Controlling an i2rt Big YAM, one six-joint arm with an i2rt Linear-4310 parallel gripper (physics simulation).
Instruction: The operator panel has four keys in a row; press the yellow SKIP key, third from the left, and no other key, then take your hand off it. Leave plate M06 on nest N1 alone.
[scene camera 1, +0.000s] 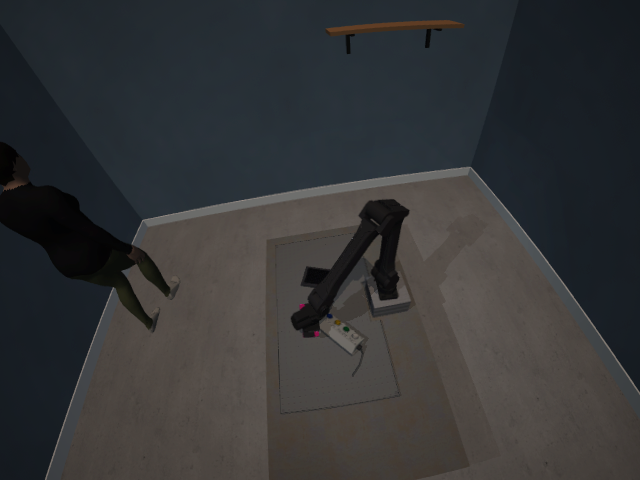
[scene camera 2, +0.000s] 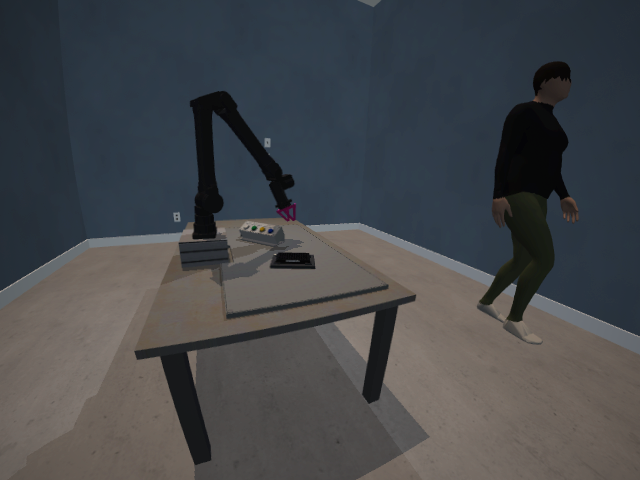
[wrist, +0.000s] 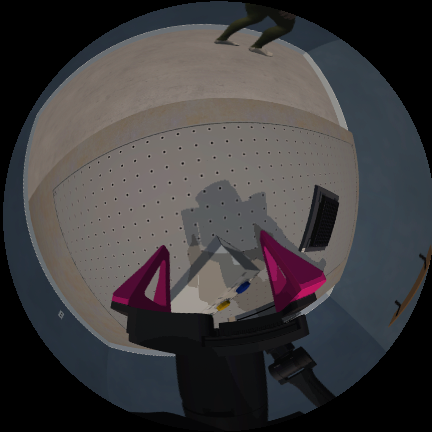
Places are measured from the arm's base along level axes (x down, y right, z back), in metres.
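Pixels of known places: gripper, between the fingertips: (scene camera 2: 291, 220) (wrist: 211, 242); arm's base, origin of its link: (scene camera 1: 386, 288) (scene camera 2: 205, 234).
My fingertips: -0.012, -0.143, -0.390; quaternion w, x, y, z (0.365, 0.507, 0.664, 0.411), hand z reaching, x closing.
Ahead of a thing's pixels: the offset from my fingertips to its middle, as dx, dy, dz. "*": to the spot under its first point. Level surfaces: height alone.
The operator panel {+0.059, -0.026, +0.146} (scene camera 1: 340, 339) (scene camera 2: 266, 238) (wrist: 190, 302) is a pale sloped box with a row of white, green, yellow and blue keys. The yellow key {+0.037, +0.008, +0.144} (scene camera 1: 337, 322) (scene camera 2: 262, 229) (wrist: 223, 305) stands between the green key {+0.037, -0.028, +0.179} (scene camera 1: 345, 329) (scene camera 2: 253, 227) and the blue key {+0.037, +0.043, +0.109} (scene camera 1: 329, 315) (scene camera 2: 270, 230) (wrist: 243, 287). The white key {+0.037, -0.063, +0.215} (scene camera 1: 354, 335) (scene camera 2: 246, 226) is at the cable end. My gripper (scene camera 2: 287, 214) (wrist: 211, 242) is open and empty, above and beyond the blue-key end, touching no key. A black plate {+0.082, +0.297, +0.061} (scene camera 2: 293, 256) (wrist: 328, 220) sits on a dark nest {+0.092, +0.297, +0.061} (scene camera 2: 293, 265); their labels are unreadable.
The panel and nest stand on a perforated board {dx +0.100} (scene camera 1: 330, 382) (scene camera 2: 310, 289) (wrist: 150, 175) on the table {dx +0.114} (scene camera 2: 180, 320). The arm's base rests on a grey block (scene camera 1: 391, 308) (scene camera 2: 203, 253). A cable {* +0.094, -0.166, +0.227} (scene camera 1: 360, 362) leaves the panel. A person (scene camera 1: 67, 232) (scene camera 2: 532, 155) stands beyond the table.
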